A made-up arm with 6 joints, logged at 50 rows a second.
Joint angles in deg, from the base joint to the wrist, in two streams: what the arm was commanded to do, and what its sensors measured. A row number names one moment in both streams.
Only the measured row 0 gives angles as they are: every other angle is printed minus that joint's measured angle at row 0.
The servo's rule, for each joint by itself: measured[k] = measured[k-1] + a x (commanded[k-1-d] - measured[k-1]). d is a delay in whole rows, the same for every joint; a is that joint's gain. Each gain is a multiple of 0.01, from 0.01 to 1. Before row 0 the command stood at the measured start. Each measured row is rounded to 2 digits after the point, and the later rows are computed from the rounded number. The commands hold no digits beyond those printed.
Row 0, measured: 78.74 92.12 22.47 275.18 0.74 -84.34
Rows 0 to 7, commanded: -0.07 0.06 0.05 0.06 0.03 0.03; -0.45 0.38 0.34 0.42 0.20 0.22; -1.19 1.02 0.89 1.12 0.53 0.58; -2.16 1.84 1.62 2.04 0.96 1.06; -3.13 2.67 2.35 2.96 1.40 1.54; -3.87 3.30 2.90 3.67 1.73 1.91; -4.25 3.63 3.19 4.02 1.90 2.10; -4.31 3.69 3.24 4.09 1.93 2.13
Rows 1 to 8, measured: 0.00 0.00 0.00 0.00 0.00 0.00; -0.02 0.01 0.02 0.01 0.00 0.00; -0.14 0.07 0.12 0.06 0.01 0.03; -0.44 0.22 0.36 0.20 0.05 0.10; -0.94 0.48 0.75 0.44 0.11 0.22; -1.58 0.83 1.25 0.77 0.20 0.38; -2.24 1.23 1.76 1.15 0.31 0.56; -2.82 1.61 2.20 1.52 0.42 0.74
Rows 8 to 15, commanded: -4.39 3.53 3.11 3.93 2.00 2.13; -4.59 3.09 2.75 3.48 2.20 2.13; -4.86 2.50 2.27 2.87 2.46 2.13; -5.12 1.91 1.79 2.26 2.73 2.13; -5.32 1.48 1.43 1.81 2.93 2.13; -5.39 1.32 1.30 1.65 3.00 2.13; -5.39 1.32 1.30 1.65 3.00 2.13; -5.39 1.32 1.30 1.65 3.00 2.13
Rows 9 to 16, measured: -3.25 1.94 2.52 1.85 0.53 0.91; -3.58 2.19 2.70 2.12 0.63 1.06; -3.87 2.33 2.72 2.30 0.74 1.19; -4.16 2.36 2.58 2.37 0.86 1.30; -4.44 2.29 2.34 2.36 0.99 1.40; -4.70 2.16 2.06 2.29 1.13 1.49; -4.90 2.03 1.82 2.21 1.26 1.57; -5.04 1.92 1.66 2.14 1.38 1.64
